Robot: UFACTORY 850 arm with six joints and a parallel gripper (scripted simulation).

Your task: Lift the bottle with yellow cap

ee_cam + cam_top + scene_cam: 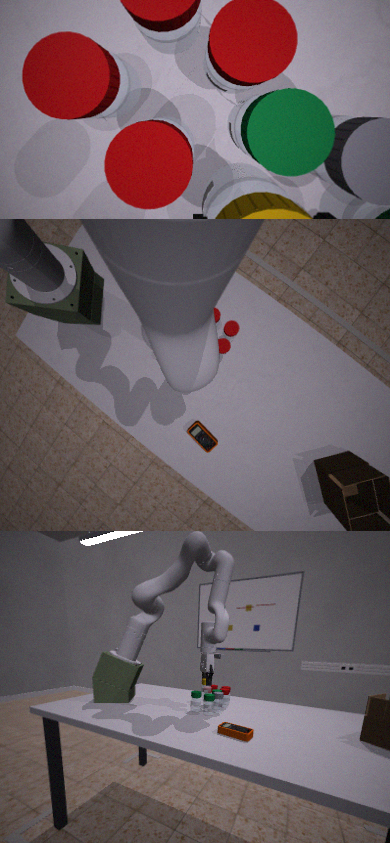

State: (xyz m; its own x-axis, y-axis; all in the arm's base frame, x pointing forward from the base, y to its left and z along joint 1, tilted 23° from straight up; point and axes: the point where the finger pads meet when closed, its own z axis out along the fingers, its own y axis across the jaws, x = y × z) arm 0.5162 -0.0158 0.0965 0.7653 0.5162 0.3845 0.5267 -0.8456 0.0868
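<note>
The yellow-capped bottle lies 50 mm below my hand. Also, from my hand: grey-capped bottle 100 mm below, 80 mm ahead, 50 mm to the right; then cardboard box 780 mm ahead, 200 mm to the right, 80 mm below; then orange multimeter 310 mm to the right, 190 mm ahead, 140 mm below.
</note>
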